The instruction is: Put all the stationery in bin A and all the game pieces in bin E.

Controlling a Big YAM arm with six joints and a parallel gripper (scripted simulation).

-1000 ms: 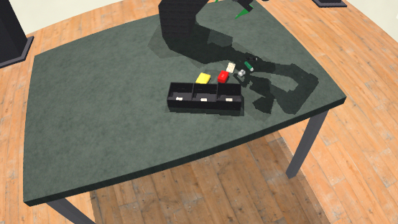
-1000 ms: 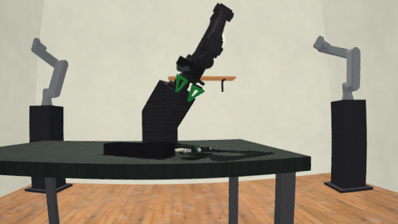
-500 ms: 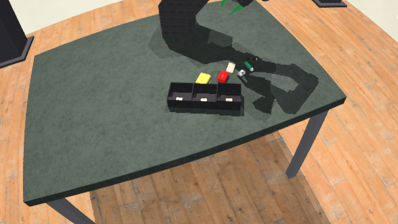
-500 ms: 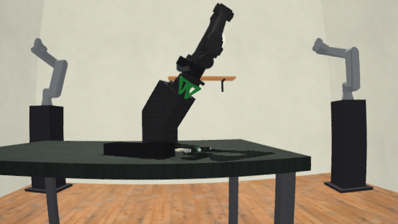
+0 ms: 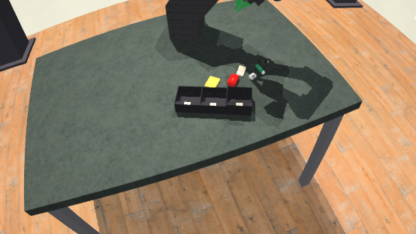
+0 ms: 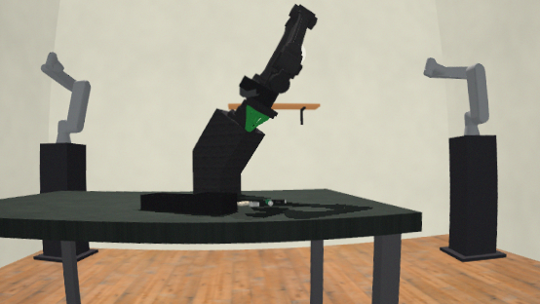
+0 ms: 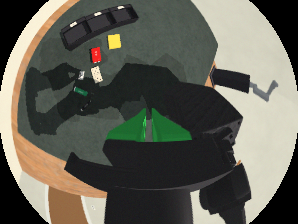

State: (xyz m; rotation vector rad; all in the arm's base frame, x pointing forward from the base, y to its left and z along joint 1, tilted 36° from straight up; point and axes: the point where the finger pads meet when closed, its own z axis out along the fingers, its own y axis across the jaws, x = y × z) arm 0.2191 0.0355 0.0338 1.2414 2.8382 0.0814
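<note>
Now: hand 220 mm short of the bin row, 140 mm to the left of it and 210 mm above it. Round my hand: small black item: 50 mm ahead, 90 mm to the left, 230 mm below; then green marker: 100 mm ahead, 70 mm to the left, 230 mm below; then white die: 90 mm ahead, 10 mm to the right, 230 mm below.
</note>
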